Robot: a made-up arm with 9 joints. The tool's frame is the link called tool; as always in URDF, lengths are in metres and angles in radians. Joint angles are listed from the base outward.
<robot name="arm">
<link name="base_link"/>
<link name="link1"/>
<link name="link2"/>
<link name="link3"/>
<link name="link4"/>
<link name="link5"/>
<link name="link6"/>
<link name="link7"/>
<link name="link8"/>
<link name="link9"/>
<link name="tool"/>
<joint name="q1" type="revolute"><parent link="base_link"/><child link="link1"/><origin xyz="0.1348 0.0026 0.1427" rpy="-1.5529 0.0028 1.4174"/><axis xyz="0 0 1"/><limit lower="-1.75" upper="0.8"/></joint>
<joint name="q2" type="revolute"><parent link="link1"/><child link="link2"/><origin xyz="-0.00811 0.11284 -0.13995" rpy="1.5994 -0.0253 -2.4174"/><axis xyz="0 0 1"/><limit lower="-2.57" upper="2.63"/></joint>
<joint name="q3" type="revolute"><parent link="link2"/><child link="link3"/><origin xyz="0.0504 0.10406 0.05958" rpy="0.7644 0.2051 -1.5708"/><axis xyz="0 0 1"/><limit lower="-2.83" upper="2.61"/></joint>
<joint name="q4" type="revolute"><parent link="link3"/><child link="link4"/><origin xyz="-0.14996 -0.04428 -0.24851" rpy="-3.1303 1.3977 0"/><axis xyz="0 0 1"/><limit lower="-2.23" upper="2.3"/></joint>
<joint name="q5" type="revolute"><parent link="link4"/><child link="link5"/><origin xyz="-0.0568 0.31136 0.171" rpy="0.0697 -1.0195 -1.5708"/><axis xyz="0 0 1"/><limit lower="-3" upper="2.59"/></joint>
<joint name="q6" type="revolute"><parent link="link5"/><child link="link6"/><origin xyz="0.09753 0.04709 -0.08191" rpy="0.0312 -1.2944 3.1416"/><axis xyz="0 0 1"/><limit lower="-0.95" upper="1.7"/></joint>
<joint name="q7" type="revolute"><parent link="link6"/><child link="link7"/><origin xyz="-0.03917 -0.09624 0.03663" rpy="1.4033 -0.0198 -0.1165"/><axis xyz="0 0 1"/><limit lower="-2.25" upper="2.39"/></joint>
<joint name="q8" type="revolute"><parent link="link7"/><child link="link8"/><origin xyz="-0.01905 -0.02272 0.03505" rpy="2.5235 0.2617 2.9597"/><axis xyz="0 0 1"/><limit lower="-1.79" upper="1.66"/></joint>
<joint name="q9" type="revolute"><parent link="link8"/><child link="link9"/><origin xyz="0.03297 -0.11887 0.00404" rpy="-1.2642 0.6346 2.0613"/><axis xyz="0 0 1"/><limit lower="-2.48" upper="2.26"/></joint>
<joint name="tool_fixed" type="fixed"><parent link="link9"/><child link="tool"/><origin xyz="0.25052 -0.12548 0.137" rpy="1.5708 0 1.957"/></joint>
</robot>
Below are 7 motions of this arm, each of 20 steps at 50 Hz.
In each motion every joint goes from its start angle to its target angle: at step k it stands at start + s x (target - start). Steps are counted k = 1, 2, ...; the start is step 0. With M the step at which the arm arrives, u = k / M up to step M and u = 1 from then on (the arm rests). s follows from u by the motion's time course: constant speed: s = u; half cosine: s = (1 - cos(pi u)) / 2; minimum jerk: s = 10 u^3 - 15 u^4 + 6 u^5.
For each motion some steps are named. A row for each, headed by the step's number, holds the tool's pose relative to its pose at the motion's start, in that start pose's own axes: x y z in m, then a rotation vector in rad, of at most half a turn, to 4 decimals.
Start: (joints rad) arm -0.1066 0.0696 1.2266 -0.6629 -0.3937 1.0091 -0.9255 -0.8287 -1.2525
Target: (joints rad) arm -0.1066 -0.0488 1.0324 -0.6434 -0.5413 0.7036 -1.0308 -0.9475 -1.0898
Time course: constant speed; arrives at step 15
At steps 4, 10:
4: 0.0301 -0.0133 0.0148 0.0455 0.0668 -0.1011
10: 0.0790 -0.0414 0.0308 0.1161 0.1776 -0.2495

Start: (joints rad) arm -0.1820 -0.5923 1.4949 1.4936 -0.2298 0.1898 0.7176 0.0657 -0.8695
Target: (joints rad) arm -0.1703 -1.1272 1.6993 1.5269 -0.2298 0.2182 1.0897 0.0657 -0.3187
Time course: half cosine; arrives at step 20
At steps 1, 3, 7, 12, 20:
1: 0.0000 -0.0011 0.0008 0.0012 0.0037 0.0045
3: 0.0000 -0.0098 0.0074 0.0101 0.0330 0.0401
7: 0.0065 -0.0464 0.0351 0.0379 0.1696 0.2028
12: 0.0387 -0.0934 0.0742 0.0389 0.4209 0.4900
20: 0.0811 -0.1099 0.0975 -0.0124 0.6572 0.7487

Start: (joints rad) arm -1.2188 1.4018 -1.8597 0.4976 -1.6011 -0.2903 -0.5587 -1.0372 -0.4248
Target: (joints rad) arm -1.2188 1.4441 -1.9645 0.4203 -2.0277 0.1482 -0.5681 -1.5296 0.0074
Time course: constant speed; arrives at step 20
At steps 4, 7, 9, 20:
4: -0.0219 -0.0248 0.0205 0.0691 0.0036 0.1383
7: -0.0376 -0.0437 0.0329 0.1078 0.0064 0.2457
9: -0.0477 -0.0562 0.0399 0.1272 0.0081 0.3186
20: -0.0984 -0.1160 0.0618 0.1352 0.0164 0.7235

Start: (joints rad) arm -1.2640 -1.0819 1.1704 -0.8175 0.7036 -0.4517 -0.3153 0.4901 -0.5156
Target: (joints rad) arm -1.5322 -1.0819 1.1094 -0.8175 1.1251 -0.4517 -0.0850 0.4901 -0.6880
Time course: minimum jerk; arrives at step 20
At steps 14, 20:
14: 0.0122 -0.0775 0.0449 -0.2447 0.0127 0.4179
20: 0.0178 -0.0952 0.0533 -0.2822 0.0155 0.5067

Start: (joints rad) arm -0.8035 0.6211 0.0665 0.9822 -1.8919 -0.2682 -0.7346 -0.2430 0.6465
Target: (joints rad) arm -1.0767 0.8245 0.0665 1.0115 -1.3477 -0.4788 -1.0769 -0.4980 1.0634
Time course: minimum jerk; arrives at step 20
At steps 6, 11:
6: 0.0322 0.0324 0.0056 0.0194 0.0688 -0.0977
11: 0.1289 0.0939 0.0182 0.1244 0.2260 -0.3641

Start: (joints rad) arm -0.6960 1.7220 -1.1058 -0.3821 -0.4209 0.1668 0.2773 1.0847 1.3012
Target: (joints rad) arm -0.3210 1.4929 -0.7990 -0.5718 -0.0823 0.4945 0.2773 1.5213 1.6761
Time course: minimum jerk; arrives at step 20
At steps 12, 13, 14, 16, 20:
12: 0.0898 -0.0855 0.0708 0.1534 0.1588 -0.3682
13: 0.0971 -0.0986 0.0804 0.1780 0.1705 -0.4074
14: 0.1025 -0.1104 0.0889 0.2005 0.1794 -0.4406
16: 0.1089 -0.1279 0.1014 0.2351 0.1898 -0.4868
20: 0.1116 -0.1377 0.1083 0.2550 0.1942 -0.5111

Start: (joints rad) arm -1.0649 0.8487 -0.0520 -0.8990 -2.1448 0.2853 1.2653 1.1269 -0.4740
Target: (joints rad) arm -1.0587 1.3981 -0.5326 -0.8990 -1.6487 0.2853 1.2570 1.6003 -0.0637
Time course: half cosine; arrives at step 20
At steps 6, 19, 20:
6: 0.0531 -0.0582 0.0438 0.0101 0.1704 -0.0041
19: 0.2065 -0.2843 0.1125 0.0211 0.7114 0.1380
20: 0.2073 -0.2858 0.1126 0.0207 0.7147 0.1399

